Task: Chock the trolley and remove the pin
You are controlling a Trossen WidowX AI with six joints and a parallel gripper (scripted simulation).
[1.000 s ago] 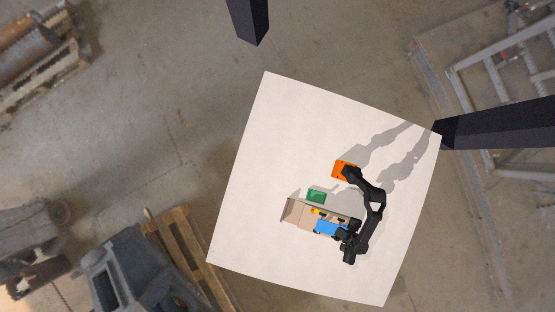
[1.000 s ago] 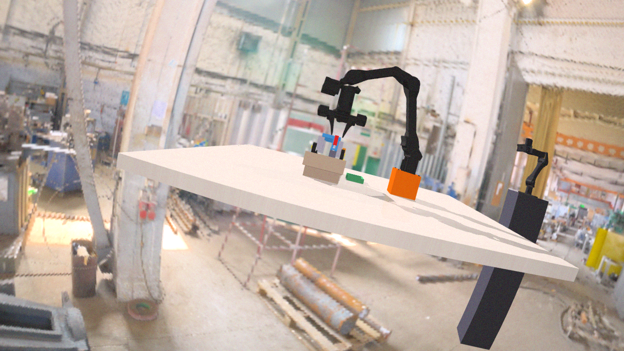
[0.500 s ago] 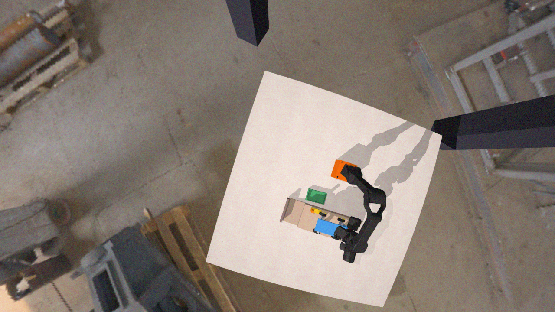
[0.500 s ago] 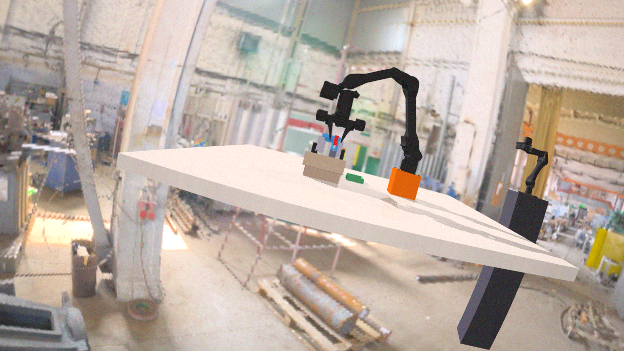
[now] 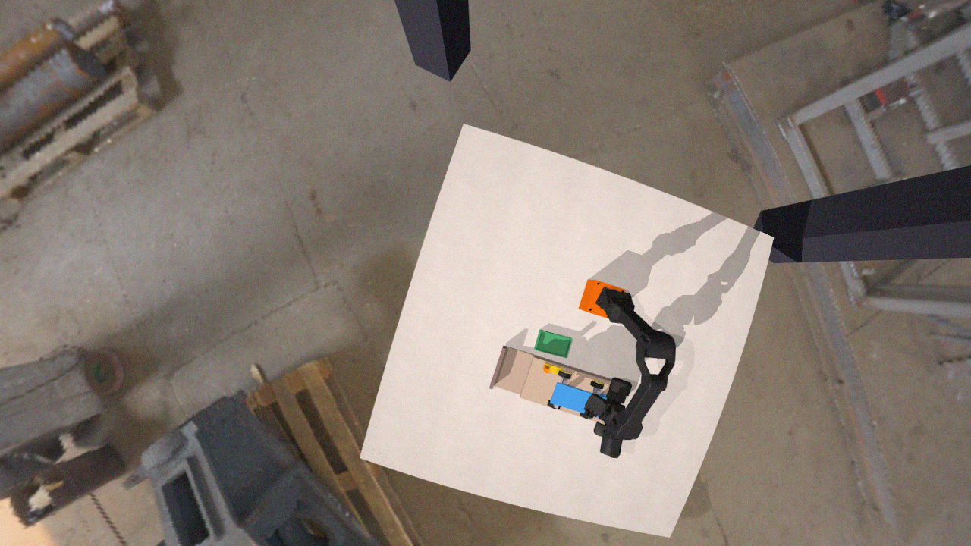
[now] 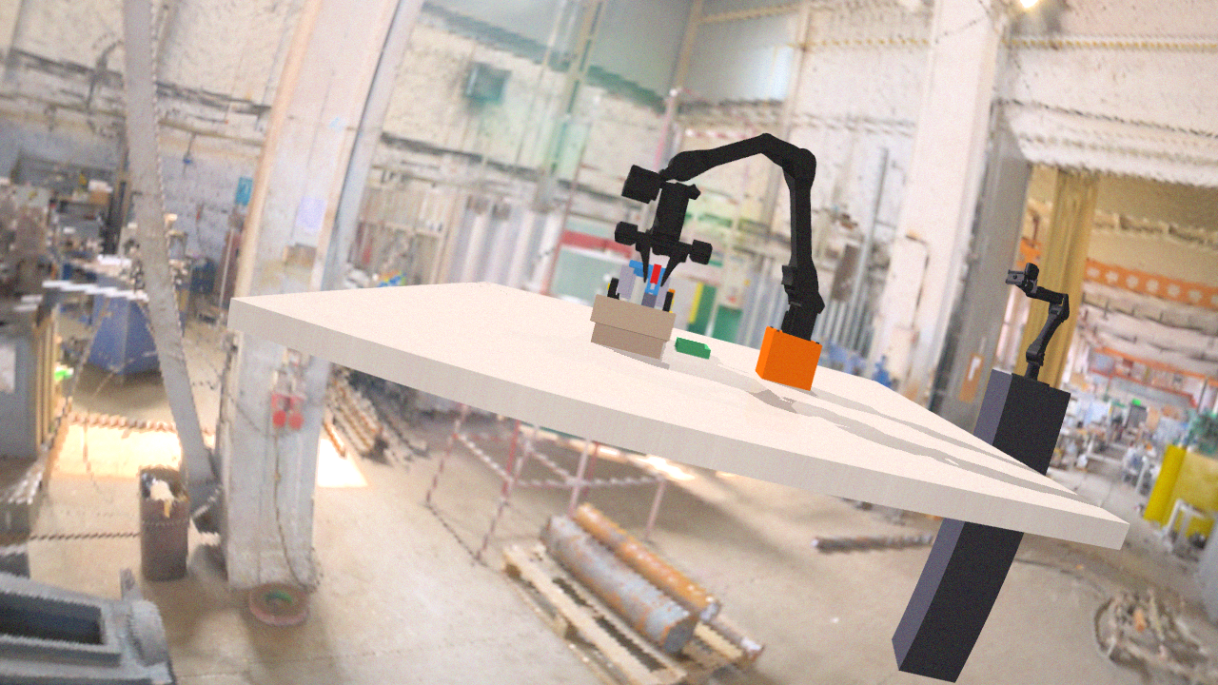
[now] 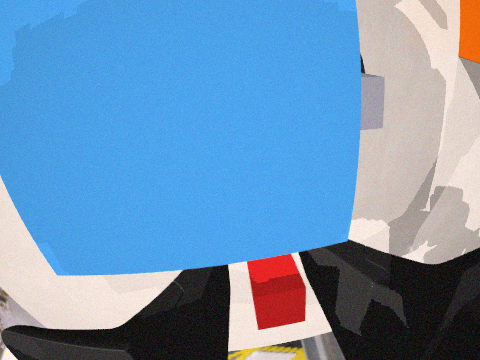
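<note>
The green tray lies 70 mm behind my gripper tip, 240 mm to the right of it and 140 mm below it. Round my gripper tip: red-headed stop pin right at my gripper tip; ramp block 40 mm ahead, 110 mm to the right, 80 mm below; blue trolley 40 mm ahead, 100 mm to the right, 20 mm below.
</note>
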